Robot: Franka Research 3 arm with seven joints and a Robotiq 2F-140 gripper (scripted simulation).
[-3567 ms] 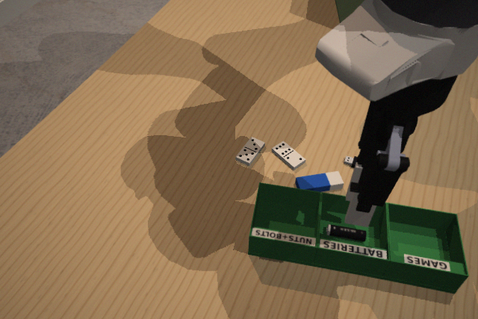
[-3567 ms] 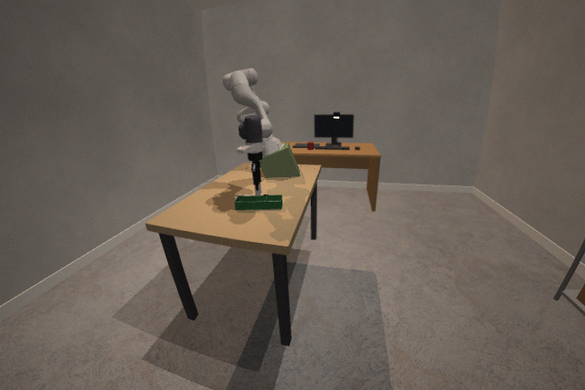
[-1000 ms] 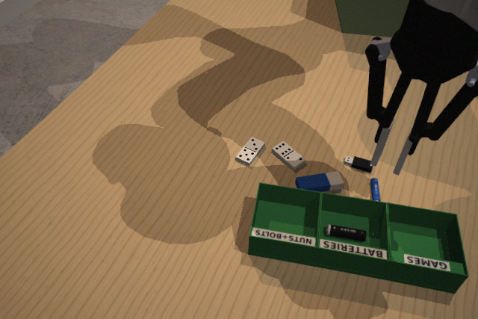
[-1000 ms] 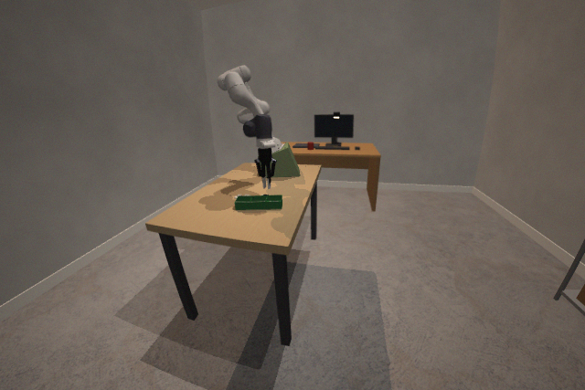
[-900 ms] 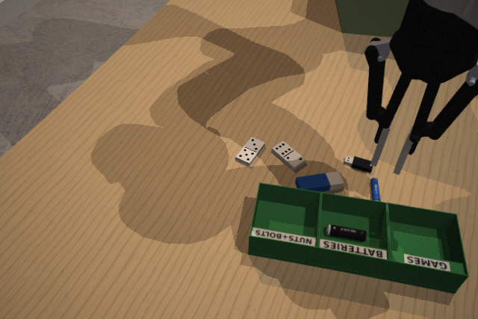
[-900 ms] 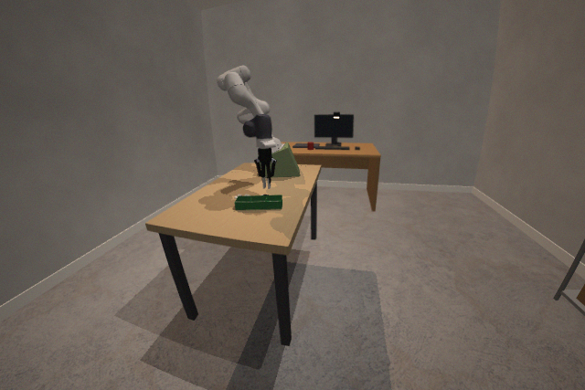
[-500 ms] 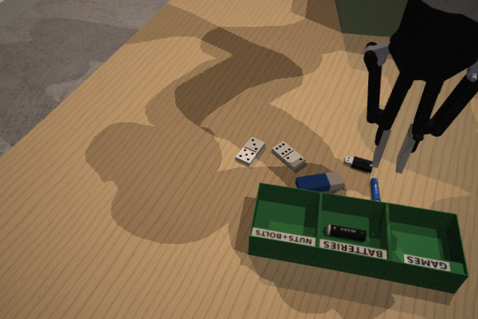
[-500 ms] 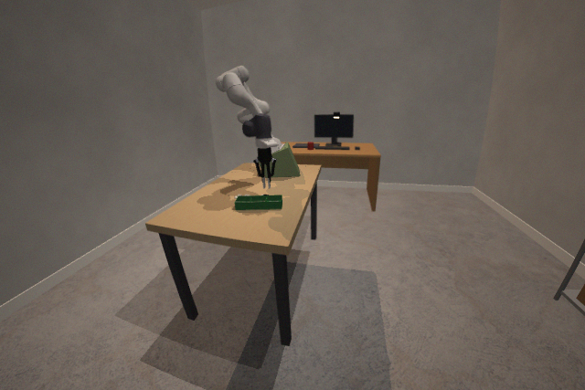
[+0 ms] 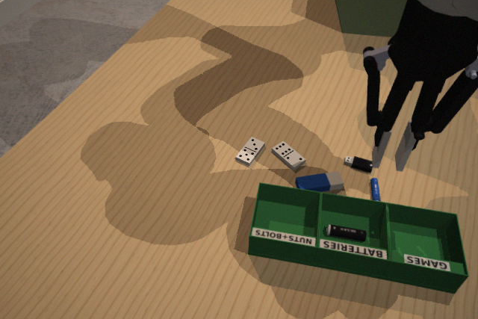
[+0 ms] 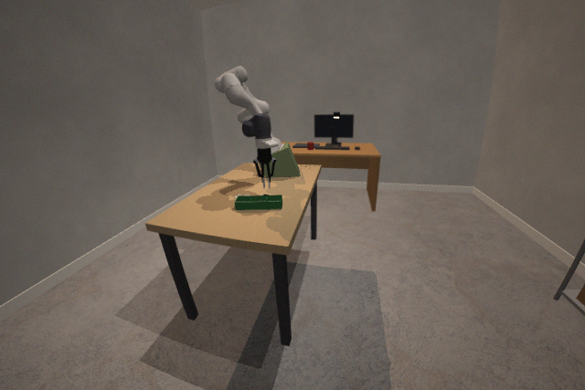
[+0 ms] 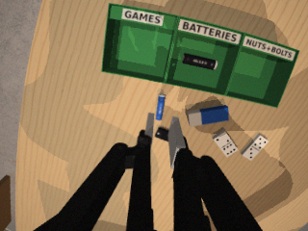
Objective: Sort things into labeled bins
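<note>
Now: hand 10 cm above the blue battery. The rest, counted from my hand: black USB stick (10 cm below, 4 cm to the right, 4 cm behind); black battery (9 cm below, 9 cm ahead, 1 cm to the right); eraser (10 cm below, 7 cm to the right, 3 cm ahead).
</note>
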